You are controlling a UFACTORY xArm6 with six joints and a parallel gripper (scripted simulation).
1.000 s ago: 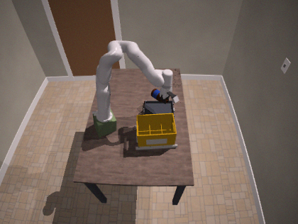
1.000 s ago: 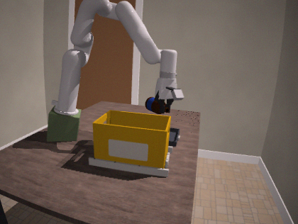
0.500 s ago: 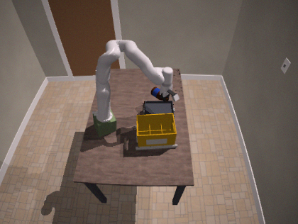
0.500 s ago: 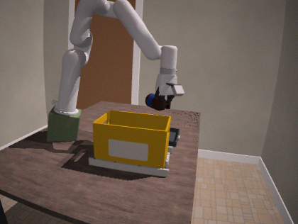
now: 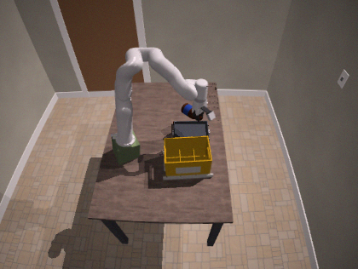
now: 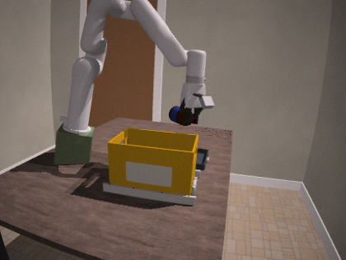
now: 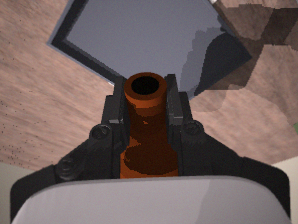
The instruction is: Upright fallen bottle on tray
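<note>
Now: hand 40 mm to the right of the bottle and 40 mm past it. Also, from my hand: yellow crate (230 mm to the right, 110 mm below, 110 mm behind); tray (180 mm below, 40 mm to the left, 40 mm behind).
</note>
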